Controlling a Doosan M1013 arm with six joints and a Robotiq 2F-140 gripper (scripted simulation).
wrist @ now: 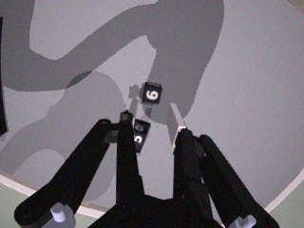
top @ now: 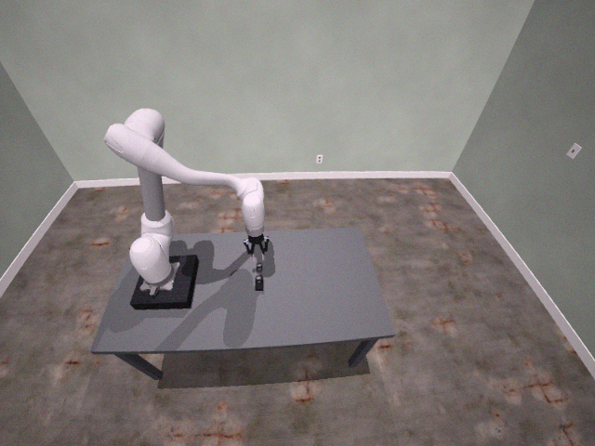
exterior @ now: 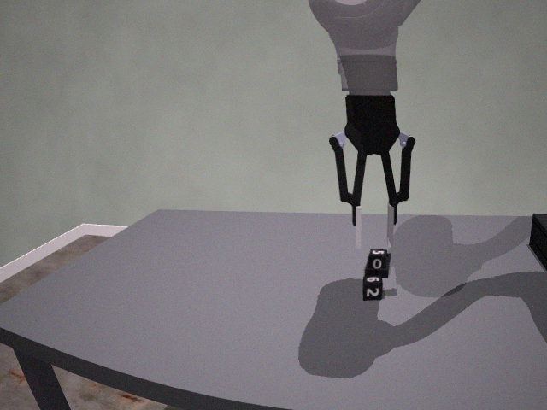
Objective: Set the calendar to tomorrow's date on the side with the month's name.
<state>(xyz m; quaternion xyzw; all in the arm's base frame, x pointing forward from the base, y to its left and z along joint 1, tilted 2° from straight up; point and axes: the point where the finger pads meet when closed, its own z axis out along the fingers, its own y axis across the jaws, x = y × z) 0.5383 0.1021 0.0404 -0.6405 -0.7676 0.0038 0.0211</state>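
Right now my hand is 110 mm above the black number cube. The rest, counted from my hand: tray: 120 mm below, 110 mm to the right.
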